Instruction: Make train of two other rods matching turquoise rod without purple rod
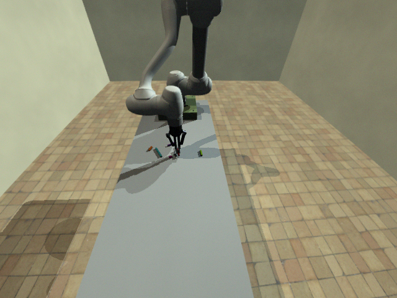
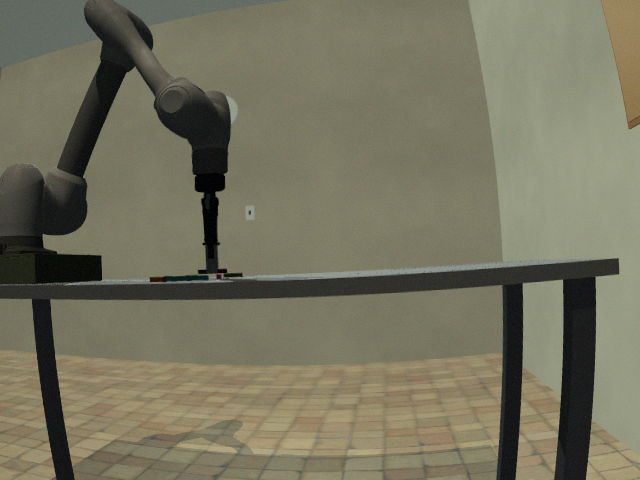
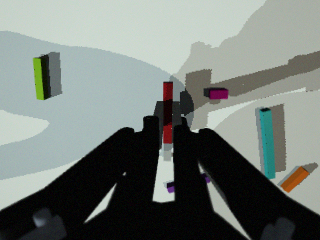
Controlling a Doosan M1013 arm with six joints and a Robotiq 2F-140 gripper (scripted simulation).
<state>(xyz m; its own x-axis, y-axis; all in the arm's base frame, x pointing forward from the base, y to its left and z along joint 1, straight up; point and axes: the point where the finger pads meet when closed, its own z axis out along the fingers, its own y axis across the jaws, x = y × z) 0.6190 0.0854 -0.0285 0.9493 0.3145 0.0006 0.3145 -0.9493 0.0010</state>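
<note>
Right now the grey rod is 50 mm behind my hand, 20 mm to the right of it and 40 mm below it. From my hand the other things lie so: magenta rod 40 mm ahead, 50 mm to the right, 40 mm below; red rod 30 mm below; purple rod 90 mm behind, 60 mm to the right, 40 mm below.
</note>
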